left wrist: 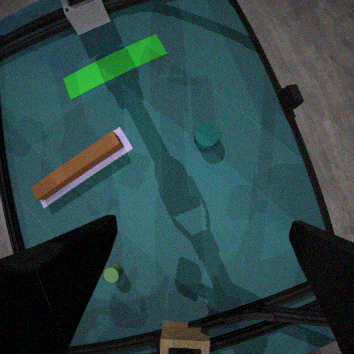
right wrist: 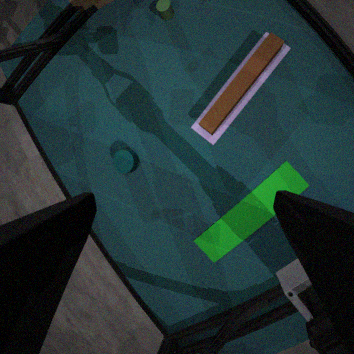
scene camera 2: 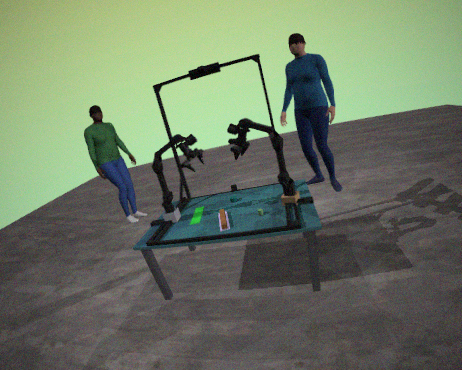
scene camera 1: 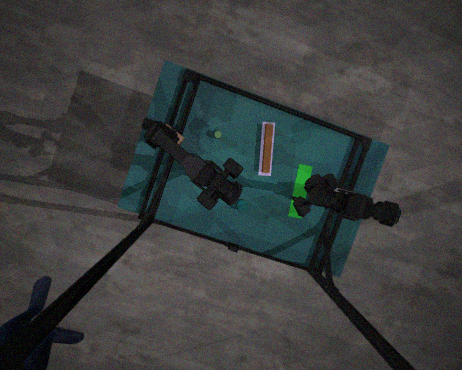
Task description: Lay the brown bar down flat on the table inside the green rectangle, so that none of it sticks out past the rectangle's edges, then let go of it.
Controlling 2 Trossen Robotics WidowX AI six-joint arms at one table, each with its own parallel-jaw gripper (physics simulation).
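Places are measured from the left arm's base along level axes (x ahead, y left, z up), in centimetres.
Pixels of known places: left gripper, fingertip midpoint: point(left wrist: 203, 226) point(scene camera 2: 238, 157); right gripper, fingertip midpoint: point(right wrist: 185, 200) point(scene camera 2: 199, 167) point(scene camera 1: 300, 190); left arm's base at its link origin: point(scene camera 2: 289, 193); right arm's base at its link origin: point(scene camera 2: 170, 211).
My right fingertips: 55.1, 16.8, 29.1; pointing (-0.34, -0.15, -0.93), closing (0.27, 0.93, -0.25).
For each thing: its top centre in the pictures, then the offset to it from my right fingertips, as dx, dy, dz. "pt": a spot on its surface instead.
- brown bar at its top centre: point(right wrist: 241, 81) point(left wrist: 72, 165) point(scene camera 1: 268, 148) point(scene camera 2: 222, 216) -15.3, +9.7, -32.4
- slightly larger lilac rectangle at a spot on its surface: point(right wrist: 205, 129) point(scene camera 1: 266, 172) pt -8.3, +0.1, -32.8
- teal cylinder at its top centre: point(left wrist: 206, 133) point(right wrist: 122, 161) point(scene camera 1: 242, 205) -7.4, -20.0, -32.6
- smaller light green cylinder at its top centre: point(left wrist: 110, 274) point(right wrist: 162, 4) point(scene camera 1: 217, 134) point(scene camera 2: 260, 209) -38.7, -0.4, -32.4
The brown bar point(scene camera 1: 268, 148) point(scene camera 2: 223, 219) point(left wrist: 77, 165) point(right wrist: 242, 82) lies lengthwise on a slightly larger lilac rectangle point(scene camera 1: 265, 174) point(left wrist: 126, 143) point(right wrist: 204, 131). The green rectangle point(scene camera 1: 304, 172) point(scene camera 2: 198, 215) point(left wrist: 115, 66) point(right wrist: 232, 220) is on the table, apart from the bar. My left gripper point(scene camera 1: 220, 183) point(scene camera 2: 239, 151) point(left wrist: 203, 226) is open and empty, high above the table. My right gripper point(scene camera 1: 310, 194) point(scene camera 2: 196, 165) point(right wrist: 185, 200) is open and empty, high up, and hides part of the green rectangle in scene camera 1. One right finger overlaps its edge in the right wrist view.
A teal cylinder point(scene camera 1: 242, 204) point(left wrist: 207, 135) point(right wrist: 125, 161) and a smaller light green cylinder point(scene camera 1: 217, 134) point(scene camera 2: 260, 212) point(left wrist: 111, 274) point(right wrist: 163, 5) stand on the table. Black frame bars run around the table, with an upright frame rising above it. Two people stand beyond the table in scene camera 2.
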